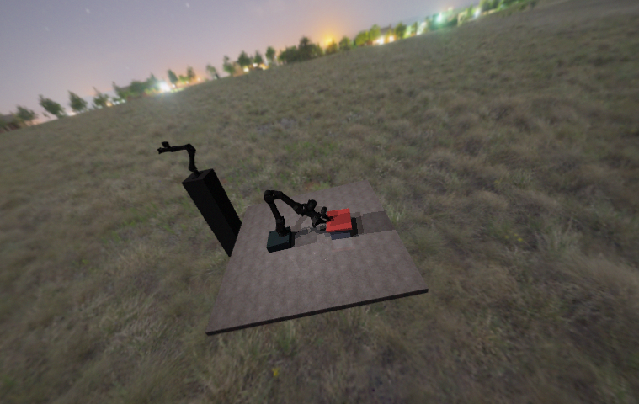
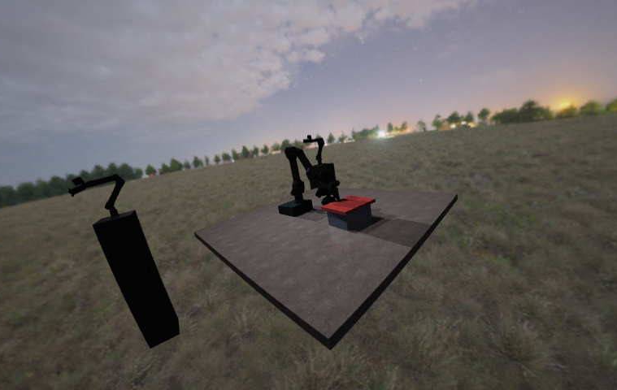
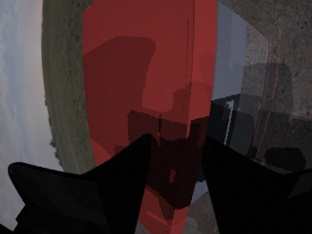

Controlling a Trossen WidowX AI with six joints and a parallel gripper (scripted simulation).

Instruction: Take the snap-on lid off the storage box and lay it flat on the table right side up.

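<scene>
My gripper tip is now 80 mm short of the red lid and 10 mm below it. The rest, counted from my gripper tip: grey storage box 80 mm ahead, 50 mm below.
</scene>
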